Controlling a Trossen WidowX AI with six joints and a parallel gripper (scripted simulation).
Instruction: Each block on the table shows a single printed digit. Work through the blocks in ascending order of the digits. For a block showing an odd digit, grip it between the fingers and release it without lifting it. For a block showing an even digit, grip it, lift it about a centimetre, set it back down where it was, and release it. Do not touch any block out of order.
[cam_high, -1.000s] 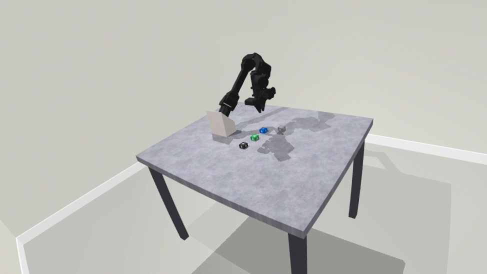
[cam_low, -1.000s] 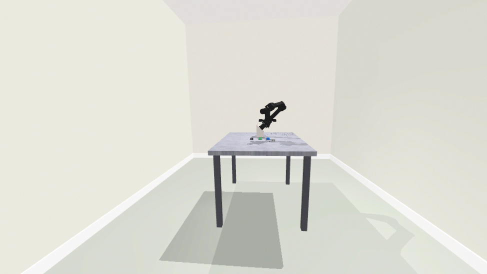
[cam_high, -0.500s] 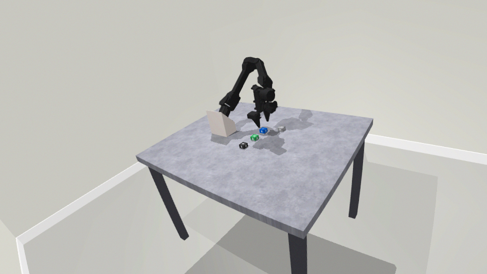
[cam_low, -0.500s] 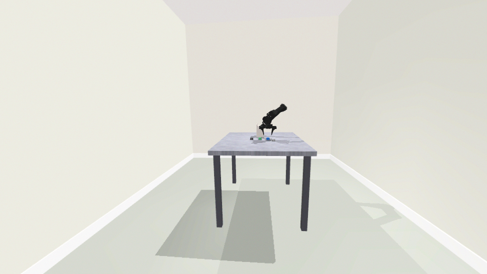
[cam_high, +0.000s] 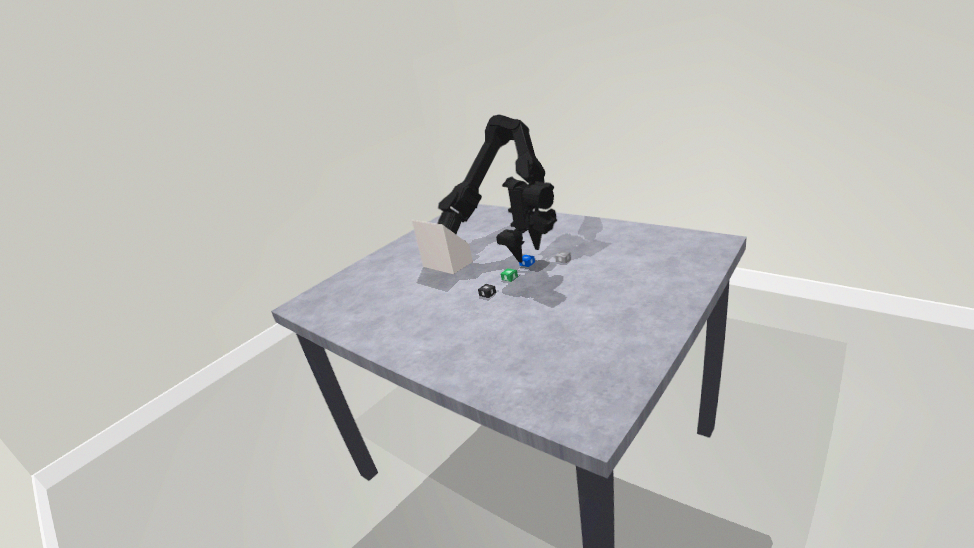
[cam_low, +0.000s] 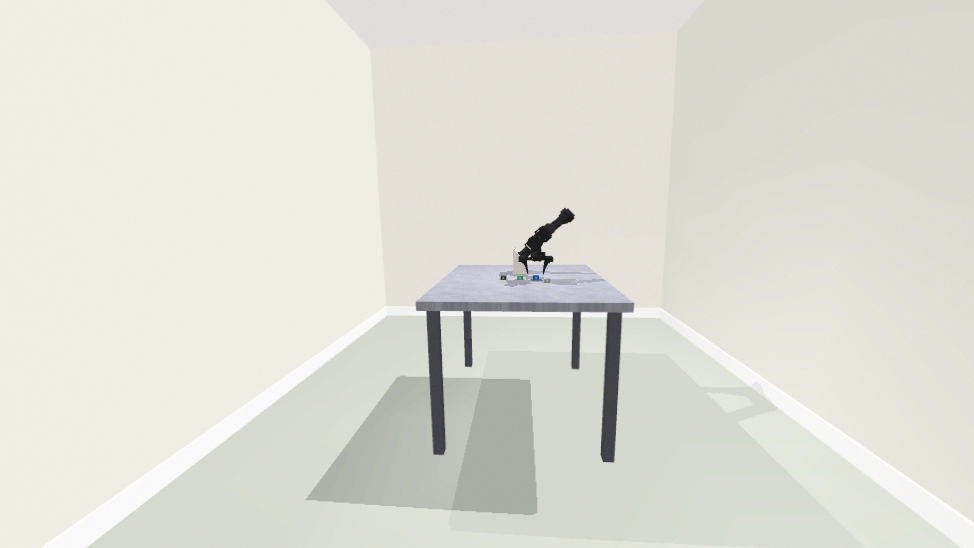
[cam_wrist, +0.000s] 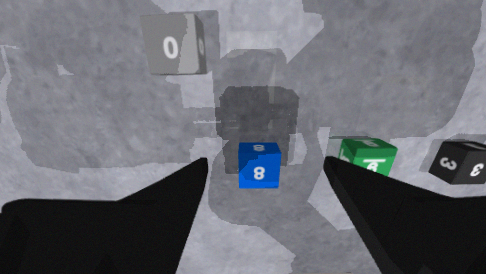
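My gripper tip is now 1 cm past the blue block and 2 cm above it. Round my gripper tip: black block: 18 cm to the right, 2 cm below; grey block: 7 cm ahead, 6 cm to the left, 2 cm below; green block: 9 cm to the right, 2 cm below.
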